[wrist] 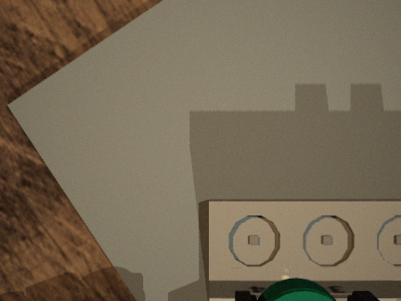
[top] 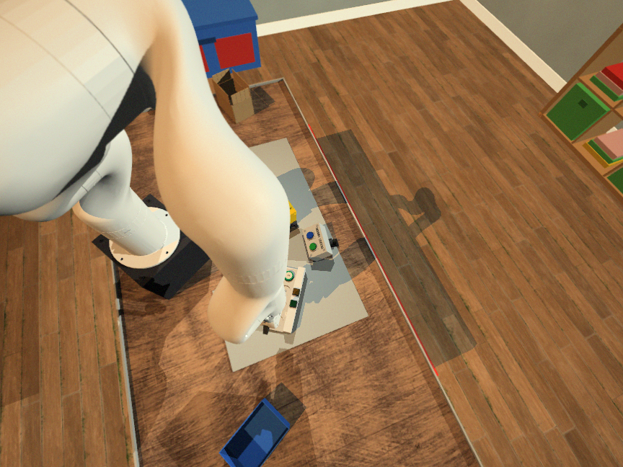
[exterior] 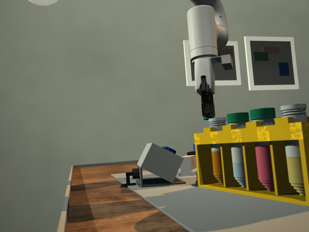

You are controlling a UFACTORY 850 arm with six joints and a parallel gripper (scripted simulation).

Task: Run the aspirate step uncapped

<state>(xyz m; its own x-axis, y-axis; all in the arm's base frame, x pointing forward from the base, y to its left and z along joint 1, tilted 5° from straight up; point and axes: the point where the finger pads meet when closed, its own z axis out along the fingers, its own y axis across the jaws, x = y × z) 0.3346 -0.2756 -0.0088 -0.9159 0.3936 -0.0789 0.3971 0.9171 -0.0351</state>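
My hand is 160 mm short of the blue cycle key, 260 mm to the right of it and 110 mm above it. Round my hand: green cap 20 mm below; then grey key housing 180 mm ahead, 240 mm to the left, 120 mm below; then green key 160 mm ahead, 220 mm to the left, 110 mm below.
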